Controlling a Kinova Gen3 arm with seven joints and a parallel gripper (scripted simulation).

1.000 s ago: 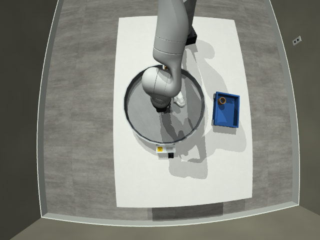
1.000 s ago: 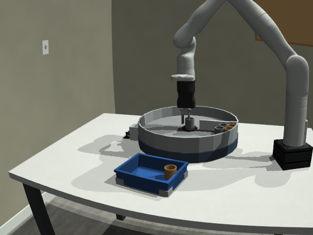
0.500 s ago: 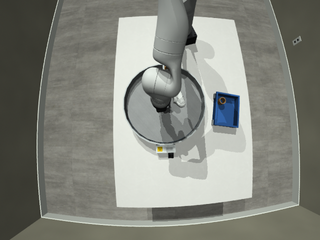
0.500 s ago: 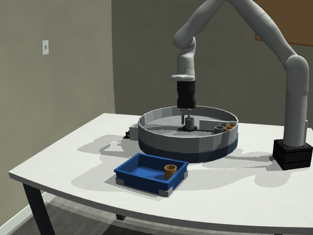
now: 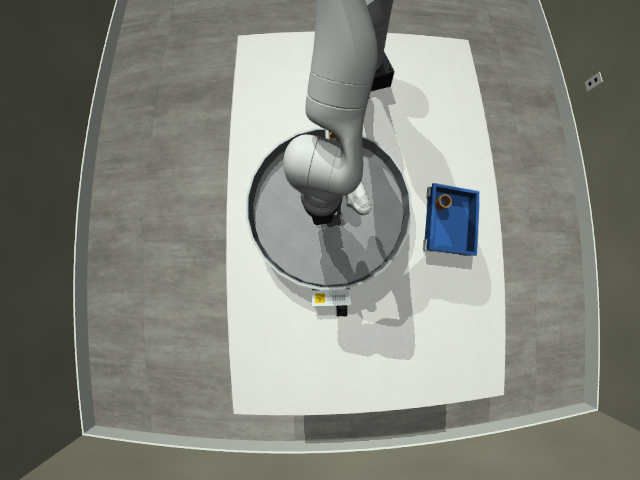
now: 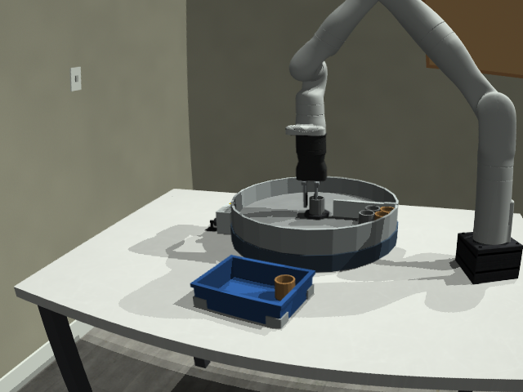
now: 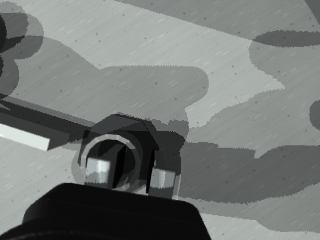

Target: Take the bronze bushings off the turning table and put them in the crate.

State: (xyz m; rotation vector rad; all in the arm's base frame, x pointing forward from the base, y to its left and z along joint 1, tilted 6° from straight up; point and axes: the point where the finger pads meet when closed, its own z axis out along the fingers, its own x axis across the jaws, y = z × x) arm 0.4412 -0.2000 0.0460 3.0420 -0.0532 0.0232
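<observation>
My hand is 4 cm above the round turning table and 2 cm past it. Also, from my hand: blue crate 35 cm to the left, 8 cm ahead, 7 cm below.
</observation>
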